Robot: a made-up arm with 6 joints.
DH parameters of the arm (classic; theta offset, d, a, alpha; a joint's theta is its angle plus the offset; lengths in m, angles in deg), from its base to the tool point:
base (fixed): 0 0.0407 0 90
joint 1: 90 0.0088 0.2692 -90
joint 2: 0 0.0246 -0.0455 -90
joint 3: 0 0.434 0.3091 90
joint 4: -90 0.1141 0.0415 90
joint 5: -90 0.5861 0.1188 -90
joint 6: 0 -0.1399 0.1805 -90
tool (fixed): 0 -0.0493 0 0
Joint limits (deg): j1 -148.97..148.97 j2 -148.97..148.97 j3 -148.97..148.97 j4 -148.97..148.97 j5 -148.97..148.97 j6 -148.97..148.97
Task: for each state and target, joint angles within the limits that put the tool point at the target. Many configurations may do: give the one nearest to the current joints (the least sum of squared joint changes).
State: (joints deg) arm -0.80 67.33 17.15 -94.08 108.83 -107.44
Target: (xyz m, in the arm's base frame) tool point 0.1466 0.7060 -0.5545
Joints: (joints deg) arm 10.11 54.74 18.35 -81.78 109.44 -120.89
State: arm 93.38 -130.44 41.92 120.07 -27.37 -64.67
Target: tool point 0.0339 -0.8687 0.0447
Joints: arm 92.55 -108.52 15.18 148.97 -69.83 -92.80
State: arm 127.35 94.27 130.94 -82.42 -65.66 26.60
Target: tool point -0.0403 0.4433 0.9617
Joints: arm 137.67 58.96 110.12 -95.31 -78.65 5.24
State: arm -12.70 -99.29 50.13 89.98 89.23 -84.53
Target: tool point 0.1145 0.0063 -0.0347
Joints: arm -8.49 -99.76 49.80 72.41 85.56 -91.25
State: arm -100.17 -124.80 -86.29 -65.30 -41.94 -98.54
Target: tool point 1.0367 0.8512 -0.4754
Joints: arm -126.09 -58.69 -103.23 -76.82 -50.09 -97.14
